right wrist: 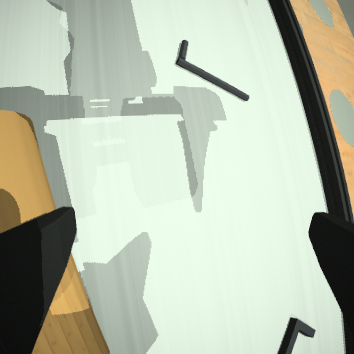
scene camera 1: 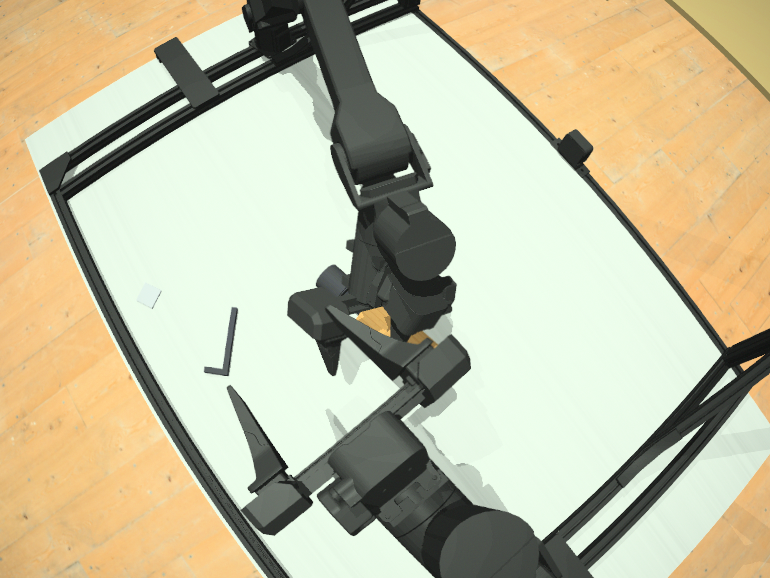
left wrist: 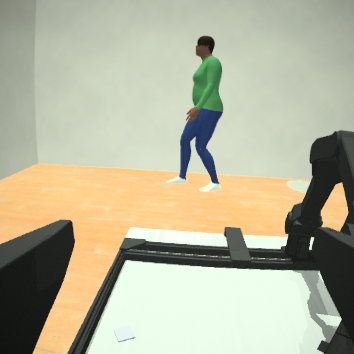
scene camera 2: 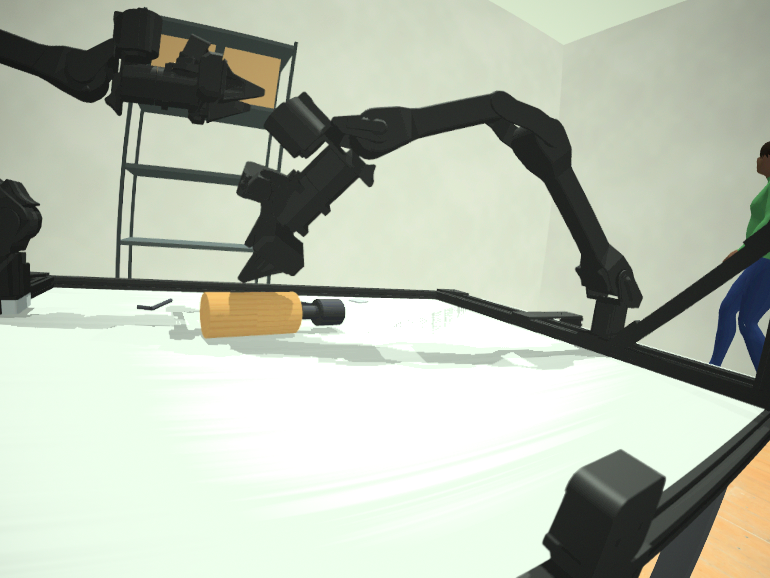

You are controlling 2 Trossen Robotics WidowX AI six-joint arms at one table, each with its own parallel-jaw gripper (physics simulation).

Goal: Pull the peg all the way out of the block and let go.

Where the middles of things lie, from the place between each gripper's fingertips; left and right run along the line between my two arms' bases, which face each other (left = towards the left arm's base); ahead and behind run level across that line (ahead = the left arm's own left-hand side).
I see my left gripper 320 mm above the dark peg (scene camera 2: pixel 323 312), 110 mm to the left of it and 100 mm past it. Also, from my left hand: wooden block (scene camera 2: pixel 222 314): 320 mm below, 150 mm behind, 40 mm to the right.
Right now the wooden block is 7 cm behind my right hand, 6 cm below it and 2 cm to the right of it. Round my right hand: dark peg: 9 cm to the right, 6 cm below, 2 cm behind.
